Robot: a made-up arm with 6 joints. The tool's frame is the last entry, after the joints. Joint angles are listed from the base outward. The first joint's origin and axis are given. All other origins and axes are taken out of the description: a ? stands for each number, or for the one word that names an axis. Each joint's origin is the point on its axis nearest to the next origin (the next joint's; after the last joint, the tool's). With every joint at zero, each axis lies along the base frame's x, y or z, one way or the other. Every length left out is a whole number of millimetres.
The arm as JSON. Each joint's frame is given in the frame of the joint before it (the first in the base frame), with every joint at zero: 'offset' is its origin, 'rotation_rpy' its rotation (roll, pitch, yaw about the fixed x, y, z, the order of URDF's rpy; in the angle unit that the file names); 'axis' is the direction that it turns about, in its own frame. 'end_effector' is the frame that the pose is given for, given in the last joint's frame.
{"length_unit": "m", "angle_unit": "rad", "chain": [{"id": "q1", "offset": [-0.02, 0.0, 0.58], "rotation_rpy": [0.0, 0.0, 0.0], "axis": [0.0, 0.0, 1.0]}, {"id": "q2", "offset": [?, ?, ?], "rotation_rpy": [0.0, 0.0, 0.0], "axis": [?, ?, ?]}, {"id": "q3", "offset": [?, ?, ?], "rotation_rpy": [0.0, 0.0, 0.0], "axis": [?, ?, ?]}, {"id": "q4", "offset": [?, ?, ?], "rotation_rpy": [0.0, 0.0, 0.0], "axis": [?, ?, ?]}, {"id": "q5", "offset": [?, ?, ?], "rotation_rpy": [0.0, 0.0, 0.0], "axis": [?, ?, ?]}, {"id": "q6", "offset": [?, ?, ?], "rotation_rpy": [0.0, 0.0, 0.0], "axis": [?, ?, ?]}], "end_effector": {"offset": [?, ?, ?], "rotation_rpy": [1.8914, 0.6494, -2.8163]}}
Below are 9 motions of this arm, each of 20 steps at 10 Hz.
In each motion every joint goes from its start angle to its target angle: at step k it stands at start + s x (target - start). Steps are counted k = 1, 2, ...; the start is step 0. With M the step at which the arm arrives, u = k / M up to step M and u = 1 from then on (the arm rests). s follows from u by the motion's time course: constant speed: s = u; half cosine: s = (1 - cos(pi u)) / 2; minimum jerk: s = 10 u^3 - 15 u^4 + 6 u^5.
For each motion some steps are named. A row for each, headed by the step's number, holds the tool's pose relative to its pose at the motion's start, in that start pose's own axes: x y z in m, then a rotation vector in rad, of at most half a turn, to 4 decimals.
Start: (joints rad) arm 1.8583 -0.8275 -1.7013 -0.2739 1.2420 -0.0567
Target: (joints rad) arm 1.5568 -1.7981 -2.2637 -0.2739 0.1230 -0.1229
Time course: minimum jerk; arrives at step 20
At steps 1, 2, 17, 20:
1: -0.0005 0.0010 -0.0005 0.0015 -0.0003 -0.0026
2: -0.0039 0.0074 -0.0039 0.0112 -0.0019 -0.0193
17: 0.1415 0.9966 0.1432 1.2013 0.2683 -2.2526
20: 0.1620 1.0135 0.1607 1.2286 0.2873 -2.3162

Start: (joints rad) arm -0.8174 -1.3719 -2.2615 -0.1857 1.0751 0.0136
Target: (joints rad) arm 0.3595 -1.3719 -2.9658 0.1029 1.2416 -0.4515
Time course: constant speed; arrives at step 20
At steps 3, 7, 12, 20:
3: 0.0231 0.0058 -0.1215 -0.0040 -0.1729 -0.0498
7: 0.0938 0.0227 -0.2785 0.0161 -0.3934 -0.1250
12: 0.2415 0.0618 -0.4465 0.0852 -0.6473 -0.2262
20: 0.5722 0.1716 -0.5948 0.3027 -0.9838 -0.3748

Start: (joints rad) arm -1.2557 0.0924 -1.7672 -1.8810 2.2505 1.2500
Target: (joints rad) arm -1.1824 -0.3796 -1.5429 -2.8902 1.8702 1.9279
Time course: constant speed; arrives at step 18
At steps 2, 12, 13, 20:
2: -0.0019 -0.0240 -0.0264 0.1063 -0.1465 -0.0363
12: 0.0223 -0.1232 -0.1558 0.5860 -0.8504 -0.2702
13: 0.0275 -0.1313 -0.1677 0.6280 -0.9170 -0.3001
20: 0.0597 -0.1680 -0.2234 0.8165 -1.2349 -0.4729

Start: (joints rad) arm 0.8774 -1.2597 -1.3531 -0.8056 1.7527 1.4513
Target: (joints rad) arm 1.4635 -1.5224 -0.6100 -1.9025 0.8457 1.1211
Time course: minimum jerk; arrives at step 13
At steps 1, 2, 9, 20:
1: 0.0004 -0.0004 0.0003 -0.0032 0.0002 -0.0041
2: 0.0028 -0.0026 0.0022 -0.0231 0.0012 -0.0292
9: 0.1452 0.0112 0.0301 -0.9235 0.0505 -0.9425
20: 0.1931 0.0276 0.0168 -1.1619 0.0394 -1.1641

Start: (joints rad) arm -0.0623 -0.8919 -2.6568 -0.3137 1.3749 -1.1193
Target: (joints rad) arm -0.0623 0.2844 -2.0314 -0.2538 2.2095 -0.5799
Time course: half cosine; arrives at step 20
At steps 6, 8, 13, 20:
6: 0.0995 -0.2150 0.1423 -0.4167 -0.2750 0.1659
8: 0.1617 -0.3230 0.2784 -0.6978 -0.4352 0.3154
13: 0.2825 -0.4227 0.7298 -1.4686 -0.7104 0.8522
20: 0.3100 -0.3232 1.0325 -2.0223 -0.6911 1.3144

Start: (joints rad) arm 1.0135 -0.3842 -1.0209 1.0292 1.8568 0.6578
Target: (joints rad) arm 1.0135 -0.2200 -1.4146 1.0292 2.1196 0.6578
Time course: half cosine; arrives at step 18
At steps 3, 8, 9, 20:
3: -0.0015 0.0053 0.0055 -0.0022 0.0159 0.0030
8: -0.0080 0.0318 0.0322 -0.0104 0.0988 0.0173
9: -0.0093 0.0383 0.0386 -0.0116 0.1197 0.0205
20: -0.0149 0.0737 0.0717 -0.0114 0.2407 0.0357

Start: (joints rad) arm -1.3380 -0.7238 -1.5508 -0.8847 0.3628 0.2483
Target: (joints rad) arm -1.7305 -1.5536 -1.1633 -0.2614 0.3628 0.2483
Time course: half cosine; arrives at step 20
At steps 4, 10, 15, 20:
4: -0.0211 0.0235 -0.0313 0.0583 -0.0190 0.0023
10: -0.1213 0.1447 -0.1215 0.2888 -0.1018 -0.0306
15: -0.2099 0.2683 -0.1418 0.4577 -0.1766 -0.1106
20: -0.2428 0.3211 -0.1351 0.5158 -0.2083 -0.1558

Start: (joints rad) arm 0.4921 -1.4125 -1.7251 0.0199 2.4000 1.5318
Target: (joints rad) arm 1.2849 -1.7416 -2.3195 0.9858 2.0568 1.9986
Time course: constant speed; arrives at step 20
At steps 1, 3, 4, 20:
1: -0.0075 -0.0031 -0.0210 -0.0889 -0.0036 0.0365
3: -0.0239 -0.0140 -0.0642 -0.2640 -0.0088 0.1169
4: -0.0329 -0.0221 -0.0861 -0.3501 -0.0103 0.1606
20: -0.1730 -0.3981 -0.3644 -1.5838 0.1188 1.0508

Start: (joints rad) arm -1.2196 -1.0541 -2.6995 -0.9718 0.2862 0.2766
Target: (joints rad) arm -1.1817 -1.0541 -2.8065 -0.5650 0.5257 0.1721
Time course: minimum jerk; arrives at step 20
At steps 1, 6, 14, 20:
1: 0.0000 0.0000 -0.0001 0.0002 -0.0003 0.0003
6: 0.0028 -0.0029 -0.0117 0.0276 -0.0369 0.0452
14: 0.0163 -0.0101 -0.0566 0.1073 -0.2126 0.2207
20: 0.0199 -0.0108 -0.0665 0.1182 -0.2604 0.2593

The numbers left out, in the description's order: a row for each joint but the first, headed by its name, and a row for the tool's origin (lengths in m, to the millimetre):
q2: xyz 0.02 0.01 0.0, axis 0.0 1.0 0.0
q3: xyz 0.1 0.0 0.38, axis 0.0 1.0 0.0
q4: xyz 0.1 0.0 -0.37, axis 0.0 0.0 -1.0
q5: xyz -0.01 0.0 0.0, axis 0.0 1.0 0.0
q6: xyz 0.06 0.0 -0.04, axis 0.0 0.0 -1.0
tool: xyz 0.03 -0.01 0.0

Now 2 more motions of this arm.
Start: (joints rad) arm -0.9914 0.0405 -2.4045 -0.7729 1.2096 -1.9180
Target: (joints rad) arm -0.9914 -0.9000 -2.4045 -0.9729 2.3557 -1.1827
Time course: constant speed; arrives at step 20
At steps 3, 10, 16, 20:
3: -0.0055 0.1054 0.0280 0.0471 -0.2012 0.0708
10: -0.0580 0.3313 0.1375 0.2007 -0.6933 0.2227
16: -0.1460 0.4852 0.2738 0.3645 -1.1345 0.3144
20: -0.2240 0.5587 0.3801 0.4775 -1.4353 0.3423

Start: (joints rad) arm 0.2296 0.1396 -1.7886 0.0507 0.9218 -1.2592
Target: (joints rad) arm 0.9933 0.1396 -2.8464 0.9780 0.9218 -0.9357
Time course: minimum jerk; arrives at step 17
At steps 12, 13, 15, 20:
12: -0.4357 0.2601 -0.0126 0.3690 -0.3194 -1.4231
13: -0.4480 0.2942 -0.0043 0.3517 -0.3646 -1.5481
15: -0.4569 0.3330 0.0057 0.3231 -0.4171 -1.6886
20: -0.4579 0.3400 0.0075 0.3169 -0.4268 -1.7139

